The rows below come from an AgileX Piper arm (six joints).
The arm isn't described. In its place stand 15 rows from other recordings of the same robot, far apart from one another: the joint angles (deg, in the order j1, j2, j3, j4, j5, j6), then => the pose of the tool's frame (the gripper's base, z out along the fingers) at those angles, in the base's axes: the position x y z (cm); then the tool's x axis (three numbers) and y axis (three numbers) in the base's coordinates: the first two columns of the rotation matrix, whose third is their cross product.
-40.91, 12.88, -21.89, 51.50, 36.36, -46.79 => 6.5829 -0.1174 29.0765 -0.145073 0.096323 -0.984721 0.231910 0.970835 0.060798
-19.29, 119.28, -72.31, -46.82, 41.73, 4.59 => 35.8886 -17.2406 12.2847 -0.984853 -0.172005 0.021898 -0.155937 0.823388 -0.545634
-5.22, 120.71, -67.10, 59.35, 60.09, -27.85 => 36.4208 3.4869 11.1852 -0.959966 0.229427 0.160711 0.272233 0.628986 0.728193
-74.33, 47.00, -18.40, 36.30, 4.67, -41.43 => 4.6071 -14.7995 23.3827 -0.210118 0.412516 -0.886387 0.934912 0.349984 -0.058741
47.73, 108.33, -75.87, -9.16, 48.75, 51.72 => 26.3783 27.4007 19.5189 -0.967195 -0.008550 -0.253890 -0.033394 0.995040 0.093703
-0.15, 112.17, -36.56, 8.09, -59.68, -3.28 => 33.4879 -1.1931 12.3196 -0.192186 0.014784 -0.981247 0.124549 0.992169 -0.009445
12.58, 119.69, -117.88, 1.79, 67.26, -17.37 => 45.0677 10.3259 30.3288 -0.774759 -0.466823 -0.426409 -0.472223 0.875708 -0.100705
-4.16, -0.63, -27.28, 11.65, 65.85, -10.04 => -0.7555 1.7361 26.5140 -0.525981 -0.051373 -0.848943 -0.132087 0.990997 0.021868
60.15, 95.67, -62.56, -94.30, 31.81, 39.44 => 22.4529 29.5159 26.8168 0.293188 -0.899655 -0.323515 -0.459805 0.163993 -0.872746
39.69, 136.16, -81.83, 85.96, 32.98, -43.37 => 32.0582 33.0270 5.4703 -0.980901 -0.086465 -0.174231 -0.187567 0.657623 0.729624
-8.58, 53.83, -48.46, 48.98, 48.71, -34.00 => 18.0884 2.4880 34.8847 -0.614149 0.138913 -0.776868 -0.290272 0.875621 0.386045
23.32, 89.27, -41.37, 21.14, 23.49, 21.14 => 24.4380 11.9593 16.9675 -0.922819 0.304436 -0.236060 0.202689 0.904797 0.374513
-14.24, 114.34, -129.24, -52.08, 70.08, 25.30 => 39.7205 -17.0435 43.1503 -0.596214 0.171574 -0.784278 0.736867 0.504727 -0.449754
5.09, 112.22, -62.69, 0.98, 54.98, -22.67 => 32.0291 2.9809 11.9900 -0.877625 -0.455971 0.147868 -0.449765 0.889994 0.074976
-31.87, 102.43, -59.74, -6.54, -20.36, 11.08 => 33.9138 -20.6602 22.7273 -0.211081 0.232662 -0.949375 0.515592 0.851654 0.094078
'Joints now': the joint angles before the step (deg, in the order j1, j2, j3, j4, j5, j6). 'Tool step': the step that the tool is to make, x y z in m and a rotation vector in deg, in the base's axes. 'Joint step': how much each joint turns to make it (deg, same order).
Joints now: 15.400 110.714 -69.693 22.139 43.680 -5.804
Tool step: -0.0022 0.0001 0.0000 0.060 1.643 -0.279
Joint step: 0.004 -0.005 -0.067 -0.006 1.542 0.801
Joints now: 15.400 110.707 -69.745 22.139 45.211 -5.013
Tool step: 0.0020 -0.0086 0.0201 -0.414 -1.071 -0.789
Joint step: -1.237 -2.311 -1.548 -1.818 2.728 1.468
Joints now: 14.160 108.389 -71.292 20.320 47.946 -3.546
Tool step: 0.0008 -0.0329 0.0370 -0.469 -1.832 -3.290
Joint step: -4.993 -4.768 -2.000 -2.075 5.145 0.829
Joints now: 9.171 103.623 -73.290 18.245 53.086 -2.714
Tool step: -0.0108 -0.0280 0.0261 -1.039 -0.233 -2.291
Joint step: -4.151 -4.562 0.002 -1.769 4.640 0.112
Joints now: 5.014 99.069 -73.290 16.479 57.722 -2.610
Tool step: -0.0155 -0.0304 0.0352 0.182 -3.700 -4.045
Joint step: -5.167 -6.178 -0.001 -0.118 2.678 -0.386
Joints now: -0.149 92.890 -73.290 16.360 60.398 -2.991
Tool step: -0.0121 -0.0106 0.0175 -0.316 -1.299 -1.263
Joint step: -1.920 -3.323 0.002 -0.435 2.097 0.009
